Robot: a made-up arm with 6 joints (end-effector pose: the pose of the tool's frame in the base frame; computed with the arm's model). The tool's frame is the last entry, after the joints. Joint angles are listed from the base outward.
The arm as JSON. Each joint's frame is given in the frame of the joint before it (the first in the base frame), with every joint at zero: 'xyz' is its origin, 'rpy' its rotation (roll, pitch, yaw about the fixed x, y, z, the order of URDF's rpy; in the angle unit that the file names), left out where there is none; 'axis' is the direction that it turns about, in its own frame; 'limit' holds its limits. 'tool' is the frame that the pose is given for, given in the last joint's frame.
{
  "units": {
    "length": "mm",
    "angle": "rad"
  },
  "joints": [
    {
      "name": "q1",
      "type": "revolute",
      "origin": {
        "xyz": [
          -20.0,
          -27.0,
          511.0
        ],
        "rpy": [
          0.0,
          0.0,
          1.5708
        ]
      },
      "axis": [
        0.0,
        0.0,
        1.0
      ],
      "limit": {
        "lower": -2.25,
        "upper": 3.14
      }
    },
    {
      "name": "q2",
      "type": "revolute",
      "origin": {
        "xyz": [
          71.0,
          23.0,
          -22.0
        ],
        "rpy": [
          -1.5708,
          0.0,
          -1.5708
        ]
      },
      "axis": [
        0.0,
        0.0,
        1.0
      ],
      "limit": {
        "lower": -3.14,
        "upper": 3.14
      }
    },
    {
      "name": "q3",
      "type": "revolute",
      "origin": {
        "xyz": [
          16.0,
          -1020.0,
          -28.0
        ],
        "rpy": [
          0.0,
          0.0,
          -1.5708
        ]
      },
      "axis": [
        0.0,
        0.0,
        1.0
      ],
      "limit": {
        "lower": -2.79,
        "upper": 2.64
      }
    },
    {
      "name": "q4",
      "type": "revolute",
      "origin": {
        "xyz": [
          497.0,
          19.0,
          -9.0
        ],
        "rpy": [
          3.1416,
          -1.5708,
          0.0
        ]
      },
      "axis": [
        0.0,
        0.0,
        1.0
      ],
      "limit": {
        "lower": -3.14,
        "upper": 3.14
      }
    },
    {
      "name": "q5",
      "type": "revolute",
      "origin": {
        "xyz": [
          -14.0,
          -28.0,
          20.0
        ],
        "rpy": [
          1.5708,
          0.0,
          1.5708
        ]
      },
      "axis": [
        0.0,
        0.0,
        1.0
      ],
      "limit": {
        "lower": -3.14,
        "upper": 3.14
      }
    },
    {
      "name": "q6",
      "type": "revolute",
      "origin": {
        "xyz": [
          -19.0,
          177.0,
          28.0
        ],
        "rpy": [
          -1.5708,
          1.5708,
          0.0
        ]
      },
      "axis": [
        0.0,
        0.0,
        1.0
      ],
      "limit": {
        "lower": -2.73,
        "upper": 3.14
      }
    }
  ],
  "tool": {
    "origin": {
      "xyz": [
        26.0,
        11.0,
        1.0
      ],
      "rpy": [
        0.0,
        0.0,
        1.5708
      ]
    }
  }
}
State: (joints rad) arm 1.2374 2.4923 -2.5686 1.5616 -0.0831 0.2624
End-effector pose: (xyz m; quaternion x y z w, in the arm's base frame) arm 0.0830 0.5251 0.3644 0.0286 -0.0488 0.9977 0.0384
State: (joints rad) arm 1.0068 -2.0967 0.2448 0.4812 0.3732 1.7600
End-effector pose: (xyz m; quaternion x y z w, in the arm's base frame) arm -0.9718 -1.3043 -0.0765 -0.4394 -0.5299 0.7247 0.0301
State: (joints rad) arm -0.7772 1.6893 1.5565 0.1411 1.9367 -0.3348
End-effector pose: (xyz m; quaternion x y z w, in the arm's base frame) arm 0.5386 -0.5116 -0.0576 -0.1563 -0.4995 -0.4962 0.6926
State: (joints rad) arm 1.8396 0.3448 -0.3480 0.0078 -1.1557 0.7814
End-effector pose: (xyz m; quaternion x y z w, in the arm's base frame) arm -0.1180 0.1919 2.0733 0.2782 -0.4716 0.8094 0.2122
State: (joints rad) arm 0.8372 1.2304 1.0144 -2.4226 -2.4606 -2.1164
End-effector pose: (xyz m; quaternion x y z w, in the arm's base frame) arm 0.7171 0.8970 0.5121 -0.0246 -0.6648 0.3205 0.6743
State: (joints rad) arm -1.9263 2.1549 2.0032 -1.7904 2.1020 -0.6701
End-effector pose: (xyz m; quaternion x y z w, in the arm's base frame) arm -0.3137 -0.4315 -0.3336 0.5364 -0.3985 -0.4937 0.5565
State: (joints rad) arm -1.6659 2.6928 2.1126 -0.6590 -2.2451 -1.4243
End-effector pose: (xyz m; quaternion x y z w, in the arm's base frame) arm 0.0792 -0.0353 -0.4660 0.2295 0.8853 -0.2634 0.3069
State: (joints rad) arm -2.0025 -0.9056 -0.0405 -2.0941 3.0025 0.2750
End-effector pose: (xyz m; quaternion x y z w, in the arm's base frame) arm 0.4559 0.9491 1.3306 0.7224 -0.5439 0.0245 0.4263
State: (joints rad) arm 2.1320 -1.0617 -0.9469 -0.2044 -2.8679 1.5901
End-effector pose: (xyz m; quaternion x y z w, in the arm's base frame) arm 0.5652 -1.0929 0.8143 0.1313 -0.6313 -0.7004 0.3060
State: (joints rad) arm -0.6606 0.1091 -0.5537 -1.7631 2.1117 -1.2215
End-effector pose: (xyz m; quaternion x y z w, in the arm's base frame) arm -0.1855 -0.0796 1.8775 0.5797 0.6569 -0.4766 0.0719
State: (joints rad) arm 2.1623 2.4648 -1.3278 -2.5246 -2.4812 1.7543
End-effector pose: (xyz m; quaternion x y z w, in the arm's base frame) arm -0.6538 0.7797 -0.2647 0.8684 0.3727 -0.1350 0.2980
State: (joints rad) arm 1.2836 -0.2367 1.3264 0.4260 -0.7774 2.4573
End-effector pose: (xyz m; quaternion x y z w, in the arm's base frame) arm 0.0298 0.2806 1.8519 -0.2256 -0.0325 -0.8854 0.4052
